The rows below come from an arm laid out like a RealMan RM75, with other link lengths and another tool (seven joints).
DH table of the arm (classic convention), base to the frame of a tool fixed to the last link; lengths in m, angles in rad. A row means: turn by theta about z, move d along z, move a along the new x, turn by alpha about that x. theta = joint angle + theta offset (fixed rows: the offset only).
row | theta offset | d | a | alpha
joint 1 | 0 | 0.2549 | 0 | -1.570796
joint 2 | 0 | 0 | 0 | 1.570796
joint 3 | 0 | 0.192 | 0 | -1.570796
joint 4 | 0 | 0 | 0 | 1.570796
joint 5 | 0 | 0.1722 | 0 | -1.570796
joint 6 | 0 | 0 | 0 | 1.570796
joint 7 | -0.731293 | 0.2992 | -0.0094 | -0.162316
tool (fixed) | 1.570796 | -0.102 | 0 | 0
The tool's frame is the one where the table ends.
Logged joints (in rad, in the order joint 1, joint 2, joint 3, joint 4, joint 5, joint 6, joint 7), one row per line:
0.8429, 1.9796, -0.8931, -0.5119, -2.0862, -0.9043, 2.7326
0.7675, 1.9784, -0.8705, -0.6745, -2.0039, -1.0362, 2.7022
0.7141, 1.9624, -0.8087, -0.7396, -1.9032, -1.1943, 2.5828
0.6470, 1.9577, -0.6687, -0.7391, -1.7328, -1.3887, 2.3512
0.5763, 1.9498, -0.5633, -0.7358, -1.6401, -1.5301, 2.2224
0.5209, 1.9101, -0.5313, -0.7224, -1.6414, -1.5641, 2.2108
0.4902, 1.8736, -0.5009, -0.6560, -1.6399, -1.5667, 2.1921
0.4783, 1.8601, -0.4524, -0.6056, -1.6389, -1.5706, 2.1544
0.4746, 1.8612, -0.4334, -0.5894, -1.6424, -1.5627, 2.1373
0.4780, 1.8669, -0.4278, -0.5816, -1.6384, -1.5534, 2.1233
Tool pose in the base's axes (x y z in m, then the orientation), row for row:
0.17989, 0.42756, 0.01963, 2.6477, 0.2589, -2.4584
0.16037, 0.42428, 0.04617, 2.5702, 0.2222, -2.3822
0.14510, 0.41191, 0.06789, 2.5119, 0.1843, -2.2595
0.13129, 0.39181, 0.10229, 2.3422, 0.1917, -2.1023
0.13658, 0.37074, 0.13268, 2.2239, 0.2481, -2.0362
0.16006, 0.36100, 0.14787, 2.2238, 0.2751, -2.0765
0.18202, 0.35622, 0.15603, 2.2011, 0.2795, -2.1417
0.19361, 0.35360, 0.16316, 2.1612, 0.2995, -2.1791
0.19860, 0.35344, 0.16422, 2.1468, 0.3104, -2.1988
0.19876, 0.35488, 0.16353, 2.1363, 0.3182, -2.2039
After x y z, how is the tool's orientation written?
As angles about the fixed x, y, z axes (roll, pitch, yaw), in radians.
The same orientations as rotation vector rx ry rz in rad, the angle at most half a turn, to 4 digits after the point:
-1.0802, 2.7491, 0.8299
1.1977, -2.7372, -0.9381
1.3074, -2.5665, -0.9615
1.4284, -2.2772, -1.1131
1.4873, -2.1089, -1.2516
1.4731, -2.1494, -1.2893
1.4097, -2.1929, -1.3352
1.3787, -2.1913, -1.4009
1.3654, -2.1966, -1.4297
1.3641, -2.1912, -1.4473

